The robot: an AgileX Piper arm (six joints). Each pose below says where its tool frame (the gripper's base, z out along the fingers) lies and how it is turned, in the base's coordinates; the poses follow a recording.
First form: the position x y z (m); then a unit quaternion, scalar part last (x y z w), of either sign.
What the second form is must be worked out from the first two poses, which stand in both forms.
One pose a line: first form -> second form
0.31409 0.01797 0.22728 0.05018 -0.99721 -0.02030 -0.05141 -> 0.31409 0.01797 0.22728 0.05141 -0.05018 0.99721 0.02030
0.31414 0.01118 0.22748 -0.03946 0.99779 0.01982 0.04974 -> 0.31414 0.01118 0.22748 0.04974 -0.03946 0.99779 0.01982
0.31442 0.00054 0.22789 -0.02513 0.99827 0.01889 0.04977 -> 0.31442 0.00054 0.22789 0.04977 -0.02513 0.99827 0.01889
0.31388 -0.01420 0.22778 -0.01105 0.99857 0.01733 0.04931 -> 0.31388 -0.01420 0.22778 0.04931 -0.01105 0.99857 0.01733
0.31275 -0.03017 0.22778 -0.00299 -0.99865 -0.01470 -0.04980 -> 0.31275 -0.03017 0.22778 0.04980 0.00299 0.99865 0.01470
